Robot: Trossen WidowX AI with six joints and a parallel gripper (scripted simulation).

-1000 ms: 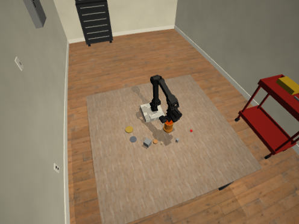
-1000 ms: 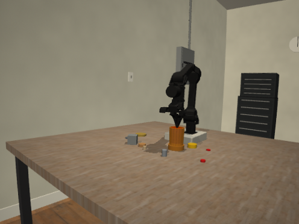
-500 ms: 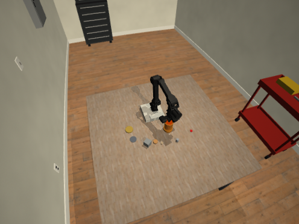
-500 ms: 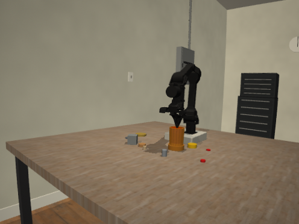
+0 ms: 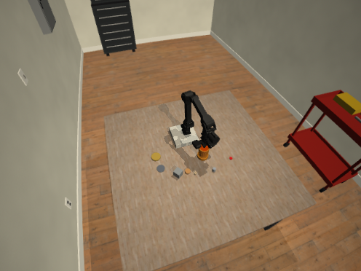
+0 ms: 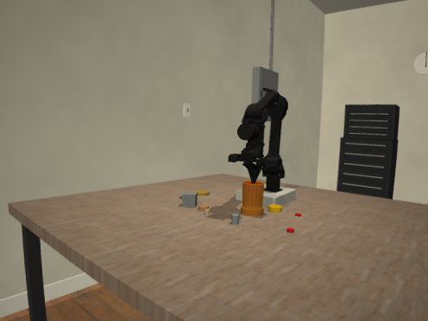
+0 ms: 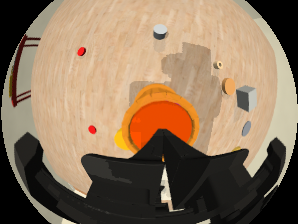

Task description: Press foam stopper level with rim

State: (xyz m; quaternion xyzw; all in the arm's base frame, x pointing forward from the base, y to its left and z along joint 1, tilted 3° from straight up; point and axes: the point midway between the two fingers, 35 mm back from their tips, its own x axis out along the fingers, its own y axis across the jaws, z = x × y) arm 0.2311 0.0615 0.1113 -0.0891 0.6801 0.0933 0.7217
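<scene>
Right now my hand is 50 mm above the orange foam stopper. Round my hand: small tan disc: 150 mm to the right, 140 mm below, 100 mm ahead; yellow disc: 140 mm below, 90 mm behind, 40 mm to the left; small grey cylinder: 140 mm ahead, 130 mm below, 40 mm to the left.
</scene>
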